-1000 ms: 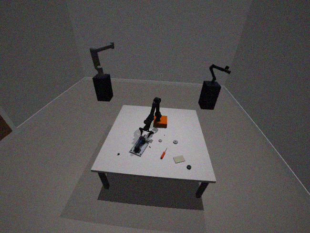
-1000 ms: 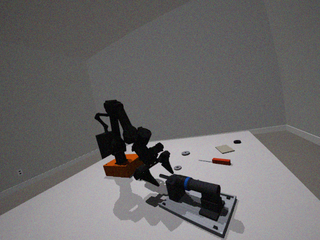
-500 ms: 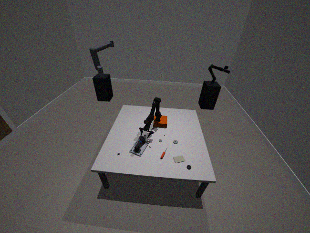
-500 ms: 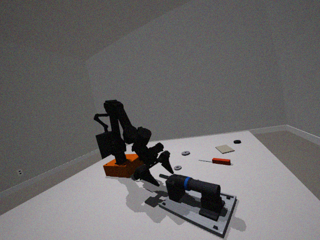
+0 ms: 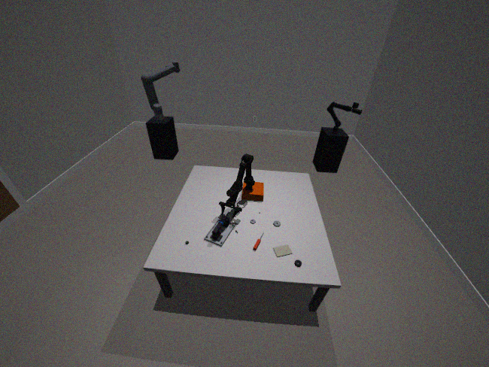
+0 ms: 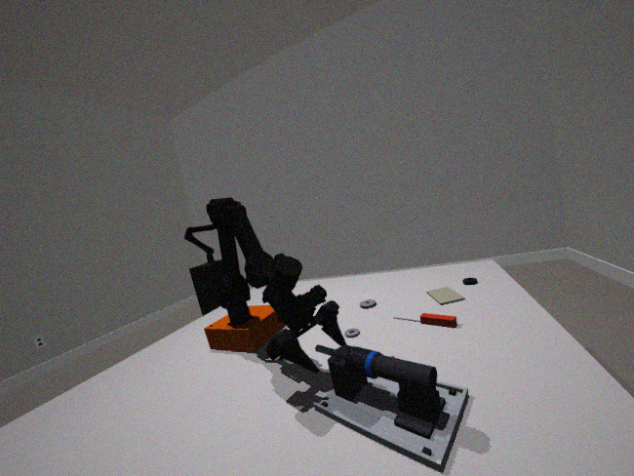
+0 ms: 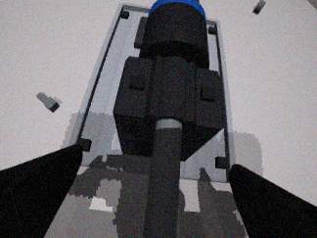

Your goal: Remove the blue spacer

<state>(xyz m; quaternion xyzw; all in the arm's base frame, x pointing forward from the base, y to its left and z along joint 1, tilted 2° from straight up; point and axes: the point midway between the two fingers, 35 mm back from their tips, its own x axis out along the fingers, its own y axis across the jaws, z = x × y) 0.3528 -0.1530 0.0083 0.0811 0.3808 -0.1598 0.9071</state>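
My gripper tip is now 4 cm short of the grey shaft, 2 cm to the left of it and 2 cm below it. The rest, counted from my gripper tip: black ring: 35 cm ahead, 53 cm to the left, 6 cm below; then beige tile: 25 cm ahead, 43 cm to the left, 6 cm below; then blue spacer: 9 cm ahead, 4 cm to the right, 2 cm above.
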